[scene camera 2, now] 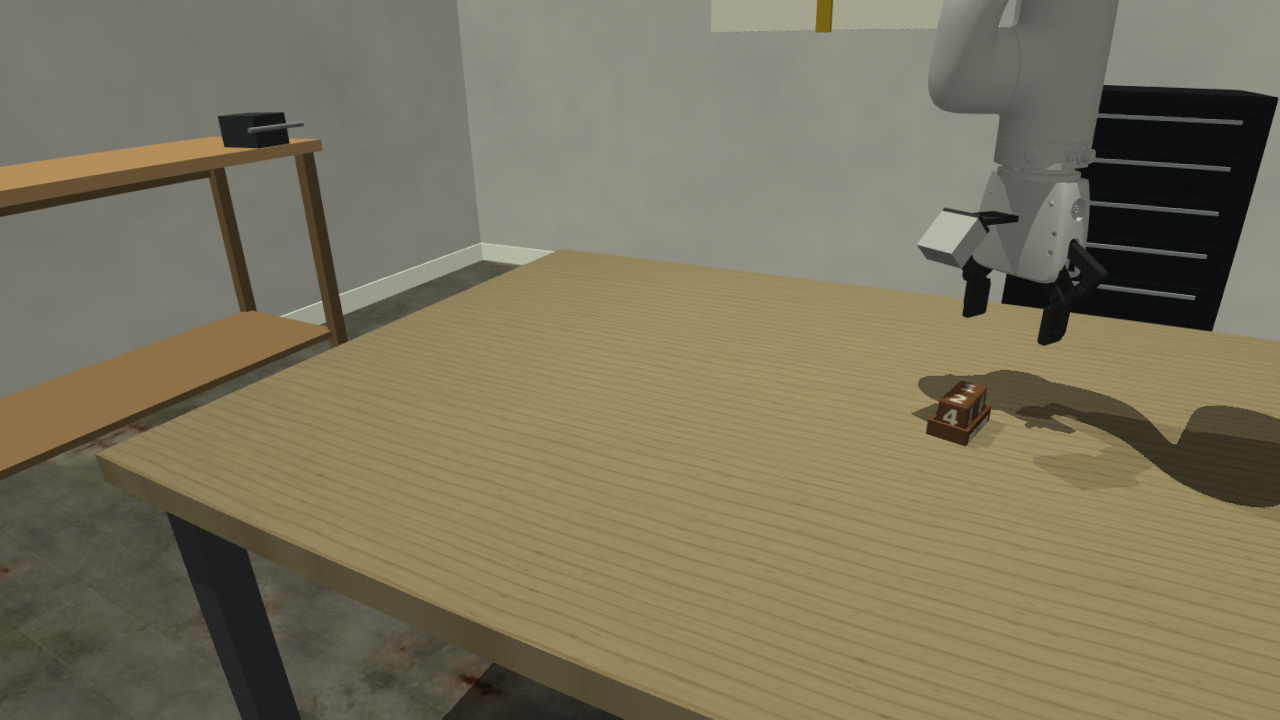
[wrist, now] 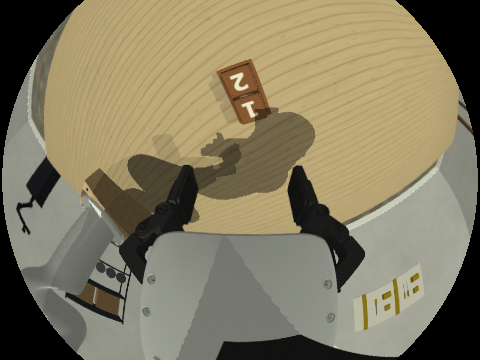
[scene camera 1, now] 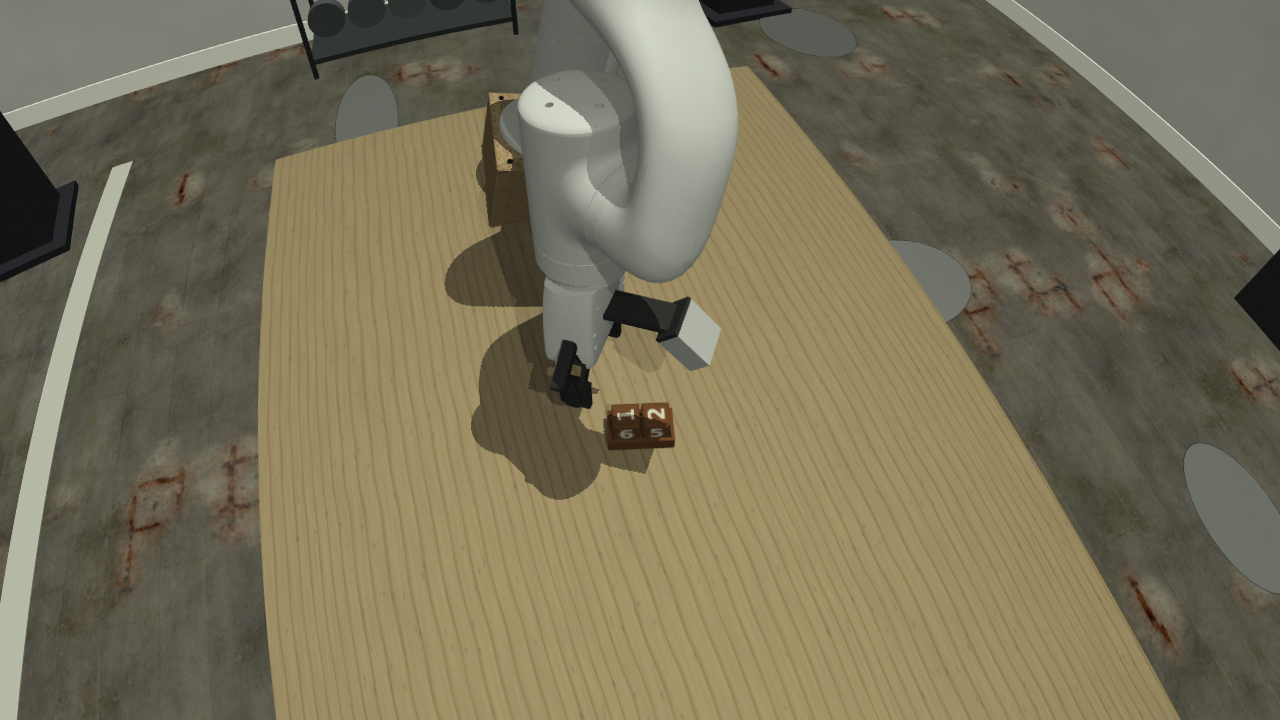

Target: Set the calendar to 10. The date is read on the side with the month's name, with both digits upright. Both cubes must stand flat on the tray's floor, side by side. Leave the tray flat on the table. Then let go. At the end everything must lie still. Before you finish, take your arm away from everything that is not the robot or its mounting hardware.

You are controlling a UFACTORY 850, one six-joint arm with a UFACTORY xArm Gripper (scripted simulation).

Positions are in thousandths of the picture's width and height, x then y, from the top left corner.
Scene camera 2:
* small brown tray: 731, 595
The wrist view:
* gripper: 505, 493
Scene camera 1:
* gripper: 462, 509
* small brown tray: 521, 615
